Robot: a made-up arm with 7 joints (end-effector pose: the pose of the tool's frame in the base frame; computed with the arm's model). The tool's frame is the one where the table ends. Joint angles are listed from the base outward.
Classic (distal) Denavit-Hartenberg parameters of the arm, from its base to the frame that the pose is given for. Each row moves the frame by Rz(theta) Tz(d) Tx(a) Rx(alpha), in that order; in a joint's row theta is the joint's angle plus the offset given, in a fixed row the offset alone. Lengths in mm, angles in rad.
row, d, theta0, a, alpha
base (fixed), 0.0, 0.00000, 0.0, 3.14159
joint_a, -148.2, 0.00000, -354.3, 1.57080
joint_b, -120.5, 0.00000, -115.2, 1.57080
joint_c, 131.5, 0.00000, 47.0, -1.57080
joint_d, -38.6, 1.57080, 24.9, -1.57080
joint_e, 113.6, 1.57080, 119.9, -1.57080
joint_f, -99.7, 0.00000, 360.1, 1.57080
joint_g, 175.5, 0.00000, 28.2, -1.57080
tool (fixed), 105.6, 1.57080, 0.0, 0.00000
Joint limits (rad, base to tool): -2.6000..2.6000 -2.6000..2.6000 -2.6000..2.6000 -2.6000..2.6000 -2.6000..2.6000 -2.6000..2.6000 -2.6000..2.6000
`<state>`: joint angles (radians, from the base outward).
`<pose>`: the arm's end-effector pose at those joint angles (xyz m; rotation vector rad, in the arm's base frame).
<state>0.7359 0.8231 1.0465 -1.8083 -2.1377 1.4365 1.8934</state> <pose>-0.0478 0.3352 0.4844 1.0289 -2.2642 -1.3150</pose>
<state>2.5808 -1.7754 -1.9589 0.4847 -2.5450 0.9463 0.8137</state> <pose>0.1332 0.3170 0.3760 1.0203 1.8201 -0.7718</pose>
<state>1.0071 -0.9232 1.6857 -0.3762 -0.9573 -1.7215 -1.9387</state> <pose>-0.7145 0.0531 -0.0841 1.9644 -0.7773 -0.5280</pose>
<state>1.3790 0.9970 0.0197 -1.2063 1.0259 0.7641 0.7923</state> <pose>-0.4744 0.2979 0.6248 -1.3783 1.0686 -0.3186</pose>
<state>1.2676 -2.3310 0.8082 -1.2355 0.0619 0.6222 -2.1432</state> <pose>-0.6034 0.5823 0.4445 -1.0879 0.2983 1.1031</pose>
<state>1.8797 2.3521 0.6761 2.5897 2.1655 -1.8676 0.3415</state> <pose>0.0287 0.1548 -0.3226 1.0453 -0.0994 0.3318</pose>
